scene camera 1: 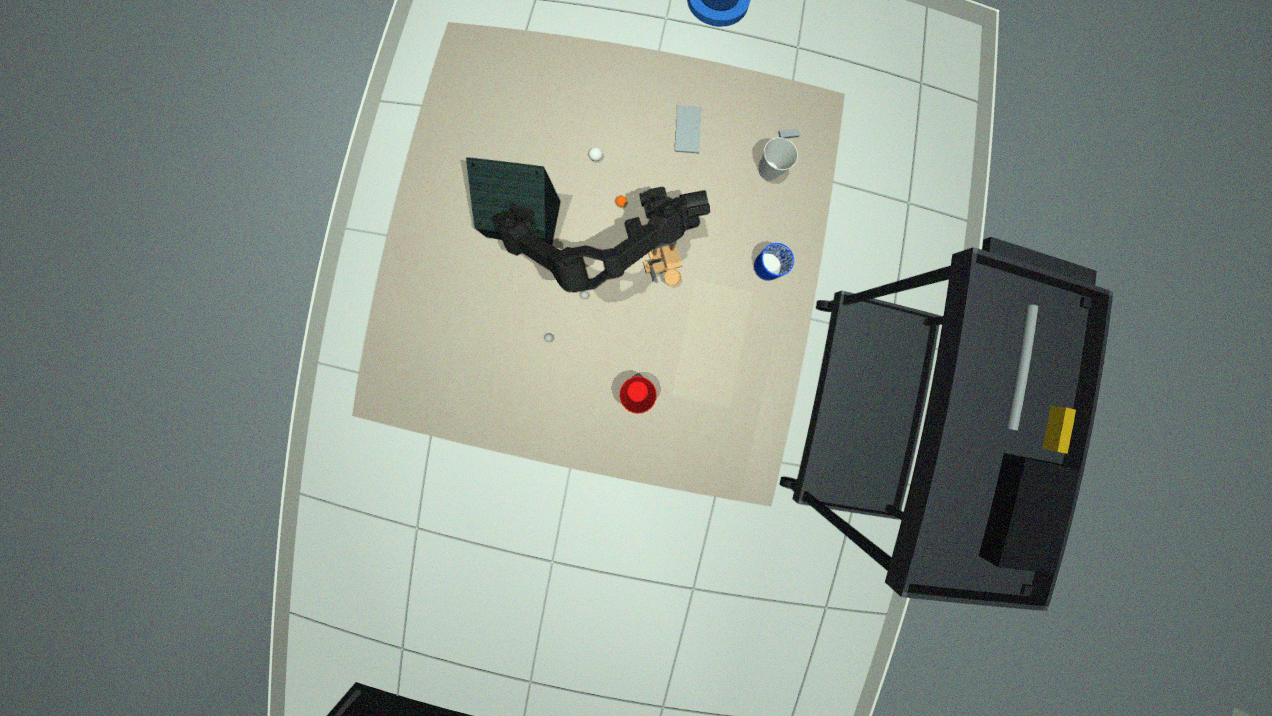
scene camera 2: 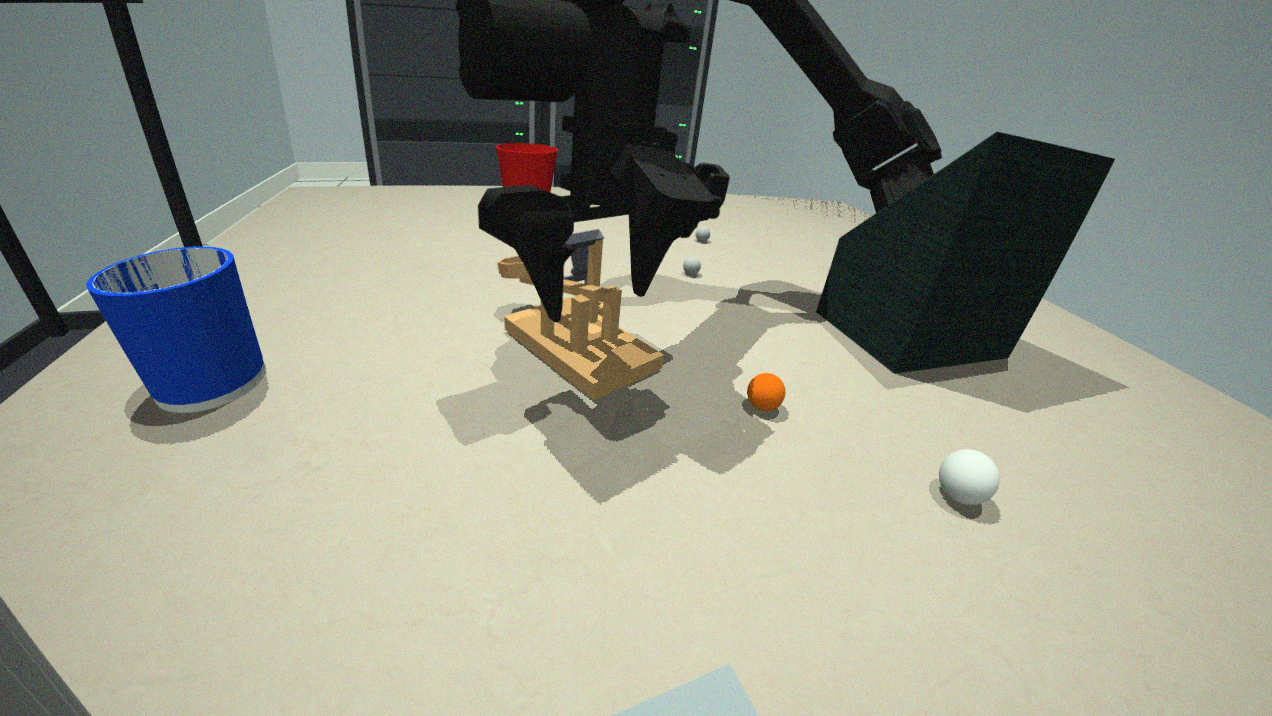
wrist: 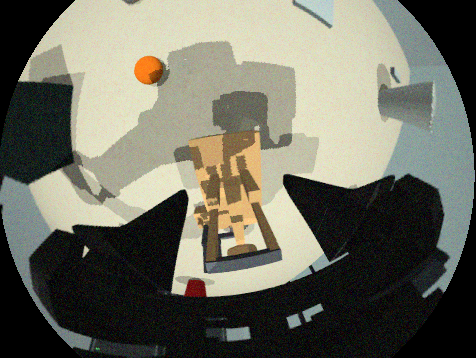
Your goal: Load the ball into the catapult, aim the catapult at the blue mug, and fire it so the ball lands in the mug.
Scene:
wooden catapult: scene camera 1 664,258; scene camera 2; wrist
same spot on wooden catapult: (wrist: 228,166) = (scene camera 2: 603,350)

